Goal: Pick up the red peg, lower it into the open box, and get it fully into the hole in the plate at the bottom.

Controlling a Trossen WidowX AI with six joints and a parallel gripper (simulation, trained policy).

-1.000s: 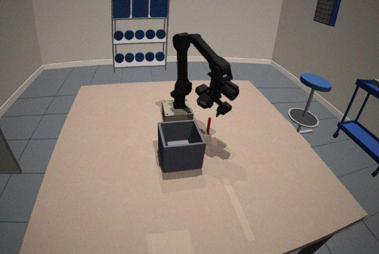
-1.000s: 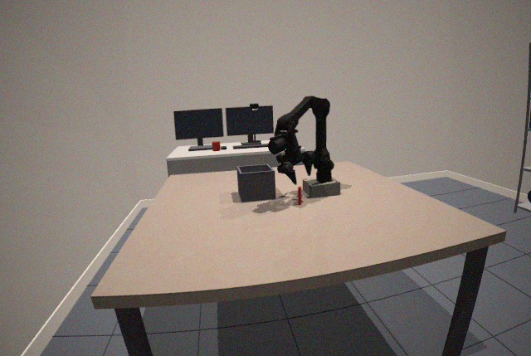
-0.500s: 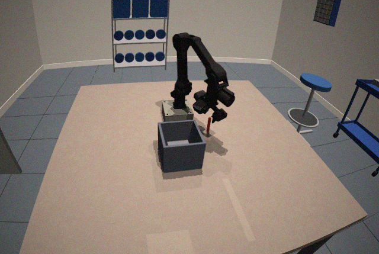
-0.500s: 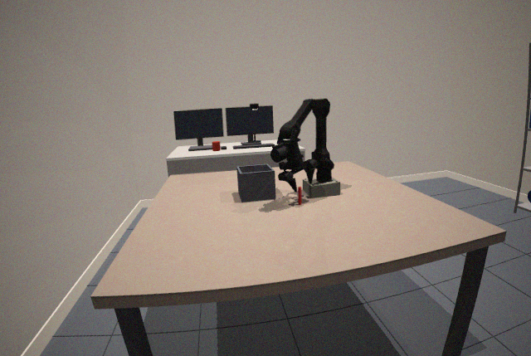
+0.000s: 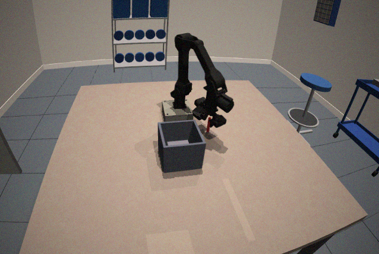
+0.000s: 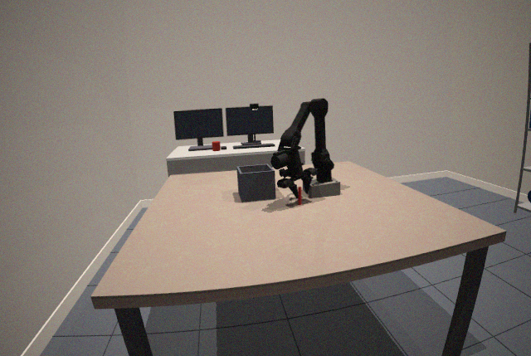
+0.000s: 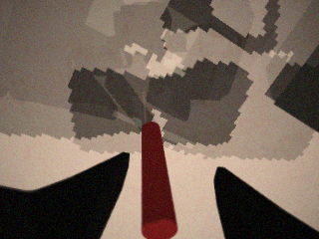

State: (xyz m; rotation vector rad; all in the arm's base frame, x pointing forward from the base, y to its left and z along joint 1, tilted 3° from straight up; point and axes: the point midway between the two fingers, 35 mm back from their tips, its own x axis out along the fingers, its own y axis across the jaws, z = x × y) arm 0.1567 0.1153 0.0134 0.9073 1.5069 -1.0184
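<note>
My gripper tip is 10 mm short of the red peg. From my gripper tip the other things lie so: plate 180 mm ahead, 180 mm to the right, 10 mm above.
</note>
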